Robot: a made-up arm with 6 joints. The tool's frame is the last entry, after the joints. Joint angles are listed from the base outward.
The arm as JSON. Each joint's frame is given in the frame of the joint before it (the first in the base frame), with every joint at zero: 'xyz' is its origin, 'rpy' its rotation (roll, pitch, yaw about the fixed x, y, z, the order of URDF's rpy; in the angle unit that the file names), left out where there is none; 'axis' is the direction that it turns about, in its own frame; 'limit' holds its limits. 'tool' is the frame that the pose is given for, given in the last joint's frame.
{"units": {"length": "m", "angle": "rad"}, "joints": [
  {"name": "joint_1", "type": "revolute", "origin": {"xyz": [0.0, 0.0, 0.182]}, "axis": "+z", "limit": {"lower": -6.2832, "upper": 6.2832}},
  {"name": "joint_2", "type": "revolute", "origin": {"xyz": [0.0, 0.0, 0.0]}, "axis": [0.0, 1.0, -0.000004], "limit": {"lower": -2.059, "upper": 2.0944}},
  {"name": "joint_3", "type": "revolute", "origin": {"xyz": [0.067, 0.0, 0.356]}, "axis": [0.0, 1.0, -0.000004], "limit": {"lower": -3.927, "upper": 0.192}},
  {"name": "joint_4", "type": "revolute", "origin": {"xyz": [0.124, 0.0, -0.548]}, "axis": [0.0, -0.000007, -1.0], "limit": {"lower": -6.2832, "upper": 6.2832}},
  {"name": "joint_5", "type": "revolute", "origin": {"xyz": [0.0, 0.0, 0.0]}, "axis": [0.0, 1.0, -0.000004], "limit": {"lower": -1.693, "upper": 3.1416}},
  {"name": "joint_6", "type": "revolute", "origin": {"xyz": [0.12, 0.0, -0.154]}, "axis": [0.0, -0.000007, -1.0], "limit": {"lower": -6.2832, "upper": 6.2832}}
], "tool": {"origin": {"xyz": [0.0, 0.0, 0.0], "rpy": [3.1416, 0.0, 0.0]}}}
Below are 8 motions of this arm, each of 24 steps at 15 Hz.
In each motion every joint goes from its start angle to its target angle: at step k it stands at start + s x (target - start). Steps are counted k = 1, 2, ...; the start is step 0. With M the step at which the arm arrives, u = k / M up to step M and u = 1 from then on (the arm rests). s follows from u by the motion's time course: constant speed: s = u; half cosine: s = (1 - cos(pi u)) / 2; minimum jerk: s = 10 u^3 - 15 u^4 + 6 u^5.
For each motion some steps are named. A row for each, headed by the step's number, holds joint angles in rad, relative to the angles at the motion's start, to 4 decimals.
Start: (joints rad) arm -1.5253 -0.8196 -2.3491 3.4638 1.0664 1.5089
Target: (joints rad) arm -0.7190 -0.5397 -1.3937 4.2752 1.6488 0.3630
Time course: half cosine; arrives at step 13
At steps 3, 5, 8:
3: 0.1014 0.0352 0.1201 0.1020 0.0732 -0.1441
5: 0.2602 0.0903 0.3083 0.2618 0.1879 -0.3698
8: 0.5461 0.1896 0.6471 0.5496 0.3945 -0.7761

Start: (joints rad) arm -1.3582 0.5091 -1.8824 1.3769 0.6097 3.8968
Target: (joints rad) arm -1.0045 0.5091 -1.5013 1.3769 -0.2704 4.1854
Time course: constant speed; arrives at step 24
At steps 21, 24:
21: 0.3095 0.0000 0.3335 0.0000 -0.7701 0.2525
24: 0.3537 0.0000 0.3811 0.0000 -0.8801 0.2886

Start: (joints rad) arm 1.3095 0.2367 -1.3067 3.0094 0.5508 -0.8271
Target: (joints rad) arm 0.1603 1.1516 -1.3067 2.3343 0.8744 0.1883
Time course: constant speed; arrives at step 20
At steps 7, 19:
7: -0.4022 0.3202 0.0000 -0.2363 0.1133 0.3554
19: -1.0917 0.8692 0.0000 -0.6413 0.3074 0.9646

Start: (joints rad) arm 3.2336 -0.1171 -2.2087 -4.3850 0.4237 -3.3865
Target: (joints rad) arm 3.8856 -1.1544 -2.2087 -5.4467 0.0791 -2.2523
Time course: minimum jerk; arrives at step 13
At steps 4, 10, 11, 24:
4: 0.1131 -0.1799 0.0000 -0.1841 -0.0598 0.1967
10: 0.5970 -0.9499 0.0000 -0.9722 -0.3156 1.0386
11: 0.6334 -1.0077 0.0000 -1.0314 -0.3348 1.1018
24: 0.6520 -1.0373 0.0000 -1.0617 -0.3446 1.1342

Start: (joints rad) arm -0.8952 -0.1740 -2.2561 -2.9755 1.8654 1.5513
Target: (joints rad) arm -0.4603 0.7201 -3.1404 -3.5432 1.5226 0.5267
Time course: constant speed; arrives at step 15
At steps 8, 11, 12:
8: 0.2319 0.4769 -0.4716 -0.3028 -0.1828 -0.5465
11: 0.3189 0.6557 -0.6485 -0.4163 -0.2514 -0.7514
12: 0.3479 0.7153 -0.7074 -0.4542 -0.2742 -0.8197

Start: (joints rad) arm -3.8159 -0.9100 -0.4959 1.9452 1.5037 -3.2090
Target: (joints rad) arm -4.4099 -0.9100 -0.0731 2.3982 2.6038 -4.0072
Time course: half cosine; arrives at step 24
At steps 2, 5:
2: -0.0101 0.0000 0.0072 0.0077 0.0187 -0.0136
5: -0.0614 0.0000 0.0437 0.0468 0.1137 -0.0825

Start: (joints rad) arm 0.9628 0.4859 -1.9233 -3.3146 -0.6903 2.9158
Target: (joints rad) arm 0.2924 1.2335 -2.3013 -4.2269 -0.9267 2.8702
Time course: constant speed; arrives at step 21
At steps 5, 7, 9, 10, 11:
5: -0.1596 0.1780 -0.0900 -0.2172 -0.0563 -0.0109
7: -0.2235 0.2492 -0.1260 -0.3041 -0.0788 -0.0152
9: -0.2873 0.3204 -0.1620 -0.3910 -0.1013 -0.0195
10: -0.3192 0.3560 -0.1800 -0.4344 -0.1126 -0.0217
11: -0.3512 0.3916 -0.1980 -0.4779 -0.1238 -0.0239

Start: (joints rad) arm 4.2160 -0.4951 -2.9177 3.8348 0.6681 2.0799
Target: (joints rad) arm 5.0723 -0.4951 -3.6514 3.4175 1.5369 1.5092
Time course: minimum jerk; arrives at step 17
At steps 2, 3, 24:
2: 0.0116 0.0000 -0.0099 -0.0057 0.0118 -0.0077
3: 0.0355 0.0000 -0.0304 -0.0173 0.0360 -0.0236
24: 0.8563 0.0000 -0.7337 -0.4173 0.8688 -0.5707

